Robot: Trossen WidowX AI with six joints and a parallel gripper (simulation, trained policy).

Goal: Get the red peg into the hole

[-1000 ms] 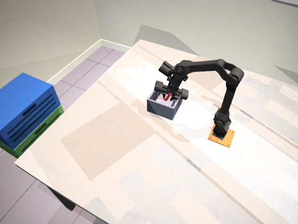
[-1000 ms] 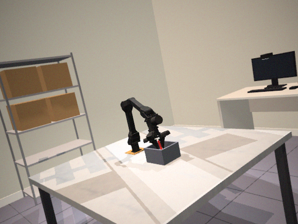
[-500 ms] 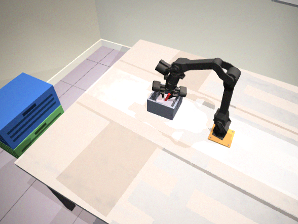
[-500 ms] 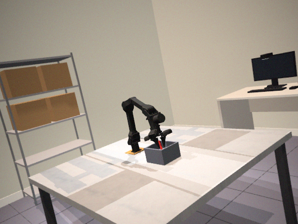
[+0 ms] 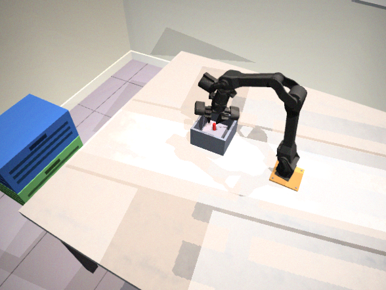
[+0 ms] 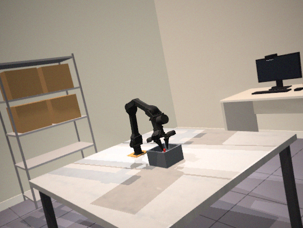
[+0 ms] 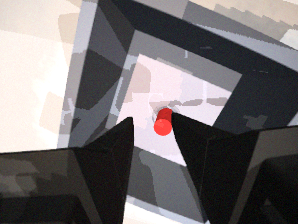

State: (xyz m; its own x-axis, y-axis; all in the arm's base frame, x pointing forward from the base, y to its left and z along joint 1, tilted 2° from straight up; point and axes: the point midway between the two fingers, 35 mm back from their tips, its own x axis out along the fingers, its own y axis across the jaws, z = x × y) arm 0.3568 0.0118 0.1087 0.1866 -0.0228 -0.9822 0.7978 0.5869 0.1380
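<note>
The red peg is 40 mm below my gripper tip and 10 mm behind it. The rest, counted from my gripper tip: grey box: 60 mm below, 10 mm behind; then pale plate: 40 mm below, 10 mm behind.
</note>
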